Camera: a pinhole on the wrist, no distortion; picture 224 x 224 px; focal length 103.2 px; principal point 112.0 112.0 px. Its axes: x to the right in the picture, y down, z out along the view. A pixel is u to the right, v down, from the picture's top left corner.
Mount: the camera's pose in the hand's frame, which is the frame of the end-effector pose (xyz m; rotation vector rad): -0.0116 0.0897 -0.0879 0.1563 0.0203 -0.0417
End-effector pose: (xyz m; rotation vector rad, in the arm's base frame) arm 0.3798 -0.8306 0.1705 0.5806 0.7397 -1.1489
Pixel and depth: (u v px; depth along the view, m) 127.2 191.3 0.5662
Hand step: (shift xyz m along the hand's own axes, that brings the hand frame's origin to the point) 0.1001 0.4274 0.5368
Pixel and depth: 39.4 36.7 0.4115
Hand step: -0.3067 -0.2593 0.2787
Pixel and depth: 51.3 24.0 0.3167
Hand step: -0.2039 -0.2188 0.1873
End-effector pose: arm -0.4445 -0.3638 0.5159 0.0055 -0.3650 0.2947
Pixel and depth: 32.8 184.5 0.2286
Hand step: -0.1761 0.2195 0.1669
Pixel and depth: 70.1 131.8 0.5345
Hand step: -0.2149 0.1162 0.4610
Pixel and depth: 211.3 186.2 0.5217
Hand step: 0.5149 0.3585 0.4738
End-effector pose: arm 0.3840 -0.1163 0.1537 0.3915 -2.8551 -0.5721
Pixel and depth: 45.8 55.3 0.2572
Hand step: -0.1781 -0.0833 0.1481
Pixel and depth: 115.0 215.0 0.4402
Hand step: 0.0276 0.4541 0.4147
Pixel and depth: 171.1 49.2 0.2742
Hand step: 0.1427 -0.1240 0.1533
